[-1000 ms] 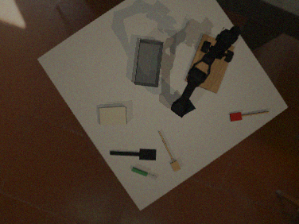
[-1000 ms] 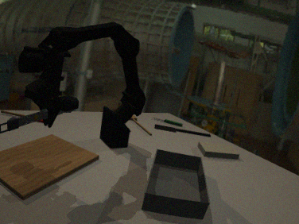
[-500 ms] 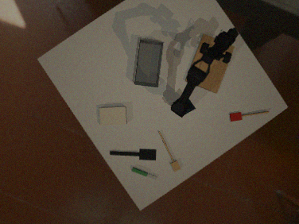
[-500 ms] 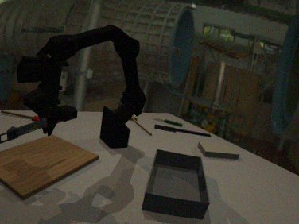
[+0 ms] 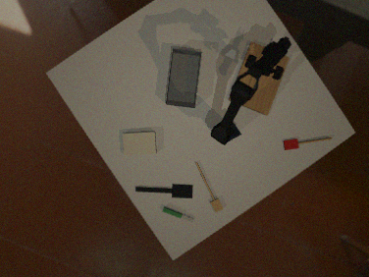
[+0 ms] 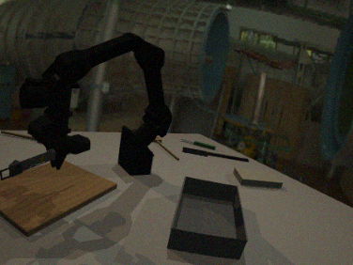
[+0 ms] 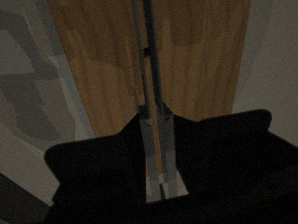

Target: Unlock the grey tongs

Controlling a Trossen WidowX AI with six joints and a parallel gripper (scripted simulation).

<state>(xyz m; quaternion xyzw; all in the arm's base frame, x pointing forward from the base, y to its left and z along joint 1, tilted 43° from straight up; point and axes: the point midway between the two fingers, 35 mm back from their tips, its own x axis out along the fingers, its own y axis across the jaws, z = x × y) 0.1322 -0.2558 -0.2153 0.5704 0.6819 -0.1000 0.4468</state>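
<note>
Right now the wooden board is 3 cm behind my gripper tip, 2 cm to the right of it and 7 cm below it. From my gripper tip the other things lie so: black spatula 20 cm behind, 79 cm to the left, 8 cm below; then cream block 11 cm ahead, 74 cm to the left, 7 cm below; then grey roasting tin 23 cm ahead, 32 cm to the left, 5 cm below.
</note>
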